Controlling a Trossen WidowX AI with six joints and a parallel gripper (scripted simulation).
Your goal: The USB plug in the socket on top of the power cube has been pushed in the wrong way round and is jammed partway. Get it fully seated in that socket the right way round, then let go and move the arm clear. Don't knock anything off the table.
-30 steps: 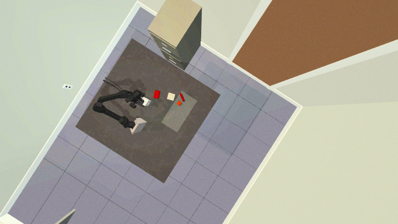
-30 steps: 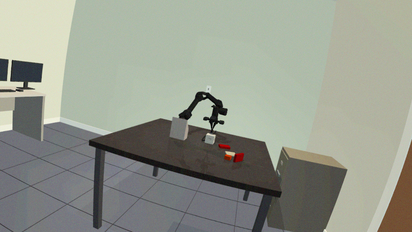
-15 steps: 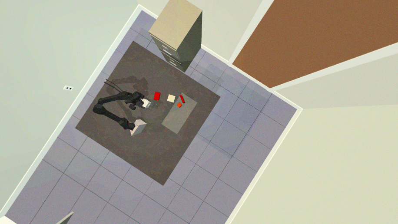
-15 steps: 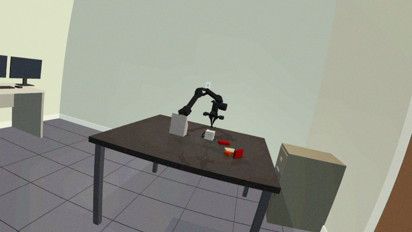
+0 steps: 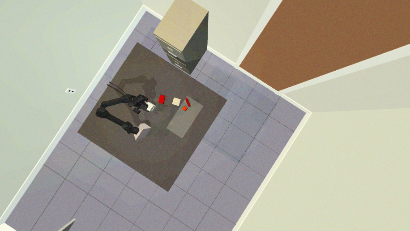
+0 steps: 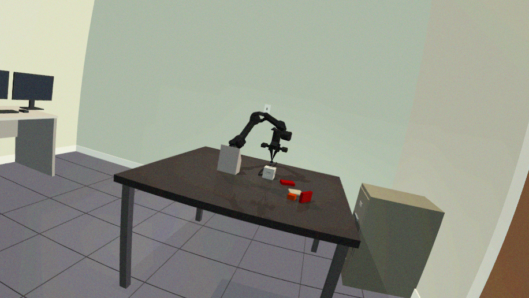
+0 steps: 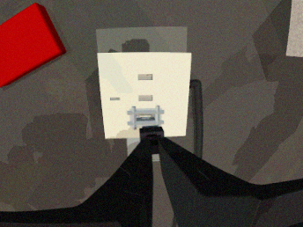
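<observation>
My gripper tip is now 2 cm above the dark USB plug. Round my gripper tip: small orange block 21 cm ahead, 35 cm to the right, 12 cm below; grey framed socket 1 cm to the left, 7 cm below; cream block 22 cm ahead, 22 cm to the right, 13 cm below.
</observation>
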